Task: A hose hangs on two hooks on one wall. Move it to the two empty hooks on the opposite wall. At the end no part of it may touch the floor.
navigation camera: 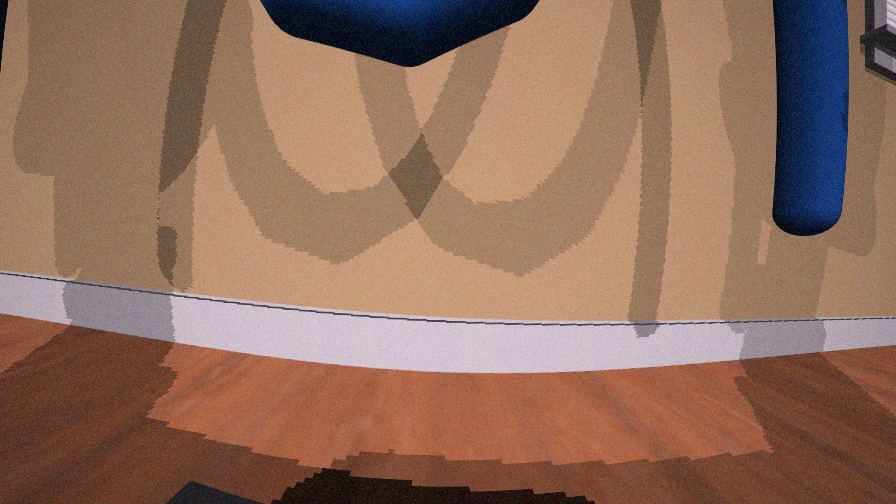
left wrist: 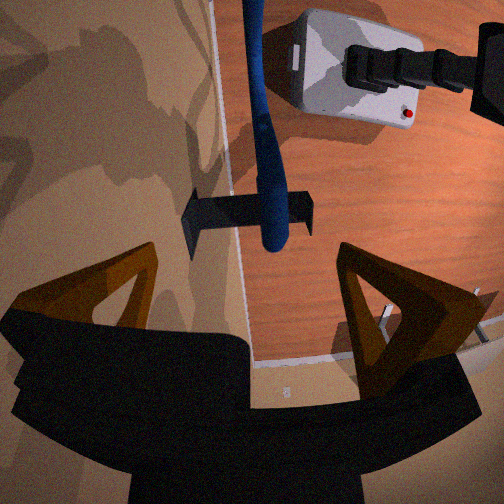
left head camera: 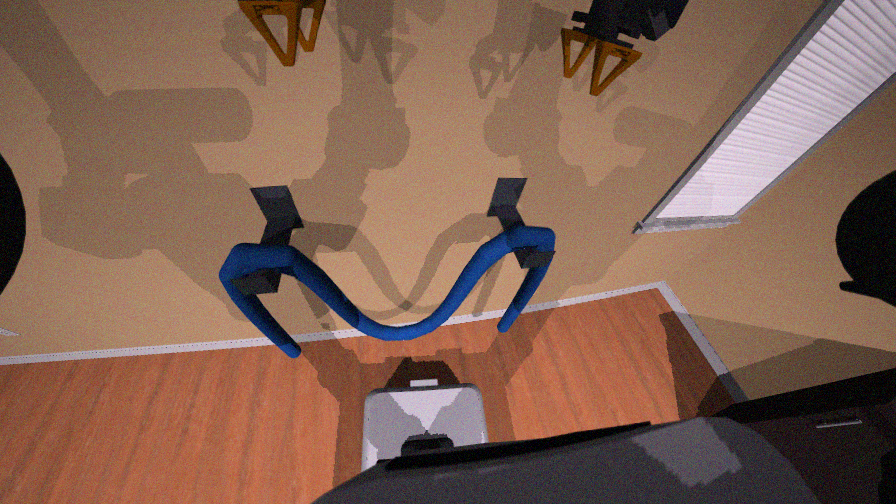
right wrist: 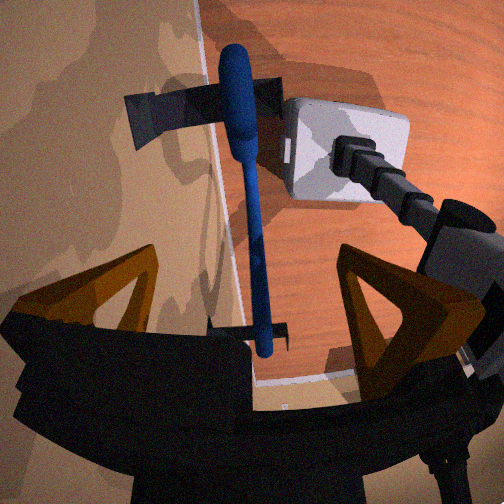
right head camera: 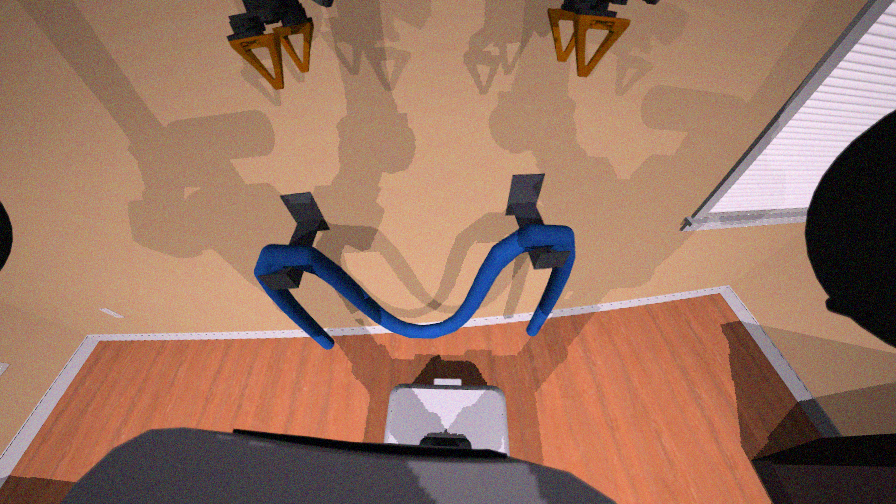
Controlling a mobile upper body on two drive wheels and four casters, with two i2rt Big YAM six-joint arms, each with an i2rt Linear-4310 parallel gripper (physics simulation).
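A blue hose (left head camera: pixel 385 294) hangs on two dark hooks, the left hook (left head camera: pixel 269 244) and the right hook (left head camera: pixel 520 228), on the tan wall ahead. Its middle sags and both ends dangle above the floor. It also shows in the right head view (right head camera: pixel 413 291). My left gripper (left head camera: pixel 285 28) is open and empty, high above the left hook. My right gripper (left head camera: pixel 595 62) is open and empty, high above the right hook. The left wrist view looks down on the hose (left wrist: pixel 270 165) over one hook (left wrist: pixel 245 212). The right wrist view shows the hose (right wrist: pixel 247 200) edge-on across both hooks.
A window with white blinds (left head camera: pixel 770 131) is on the wall at the right. A white baseboard (navigation camera: pixel 438 341) runs along the wood floor. My grey base (left head camera: pixel 426 416) stands close to the wall below the hose. A dark cabinet (left head camera: pixel 827 426) is at the lower right.
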